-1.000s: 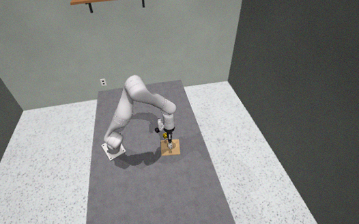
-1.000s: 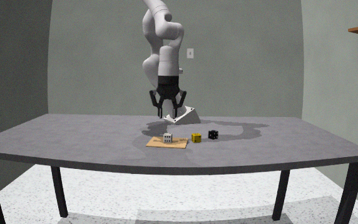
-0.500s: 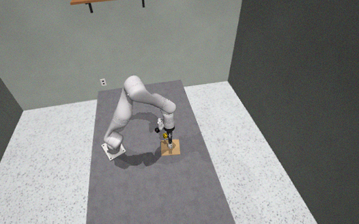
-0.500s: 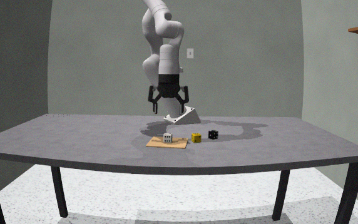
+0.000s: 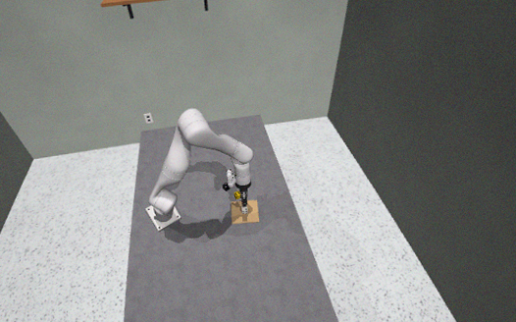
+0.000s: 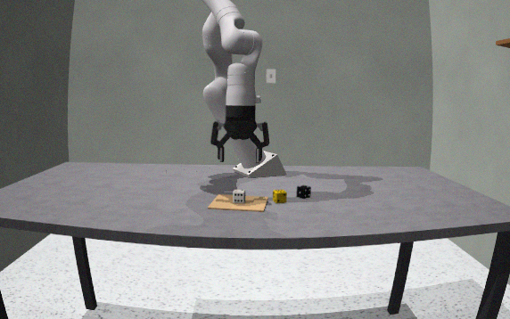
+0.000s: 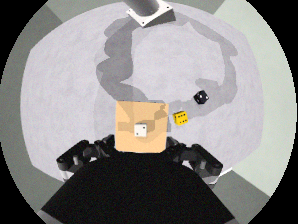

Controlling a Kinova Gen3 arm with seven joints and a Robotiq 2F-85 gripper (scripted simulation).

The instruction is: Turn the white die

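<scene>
Right now the white die is 100 mm below my hand. From my hand the other things lie so: tan mat: 110 mm below; yellow die: 20 mm behind, 110 mm to the left, 100 mm below; black die: 70 mm behind, 180 mm to the left, 100 mm below.
</scene>
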